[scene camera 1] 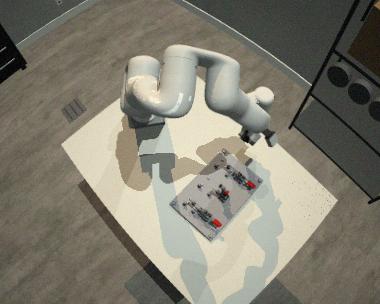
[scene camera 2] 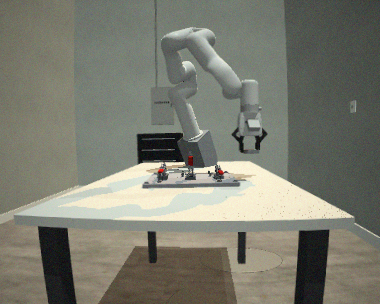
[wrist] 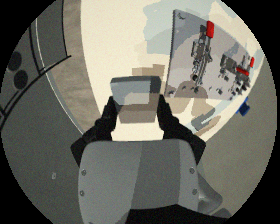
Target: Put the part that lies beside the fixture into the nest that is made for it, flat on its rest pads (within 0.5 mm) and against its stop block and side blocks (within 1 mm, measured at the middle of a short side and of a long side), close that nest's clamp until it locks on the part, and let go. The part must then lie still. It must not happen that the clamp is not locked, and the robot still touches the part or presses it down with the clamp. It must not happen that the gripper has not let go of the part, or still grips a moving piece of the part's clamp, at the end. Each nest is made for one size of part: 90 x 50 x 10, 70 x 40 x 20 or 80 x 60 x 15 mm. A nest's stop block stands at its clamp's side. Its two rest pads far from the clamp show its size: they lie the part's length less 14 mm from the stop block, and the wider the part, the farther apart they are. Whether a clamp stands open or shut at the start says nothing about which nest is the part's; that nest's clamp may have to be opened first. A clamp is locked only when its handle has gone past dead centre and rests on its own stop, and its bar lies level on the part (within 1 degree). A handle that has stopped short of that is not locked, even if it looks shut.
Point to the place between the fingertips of the gripper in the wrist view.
136,102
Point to a grey block part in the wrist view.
At 136,98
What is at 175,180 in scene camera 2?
A grey fixture plate.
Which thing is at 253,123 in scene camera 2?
The gripper.
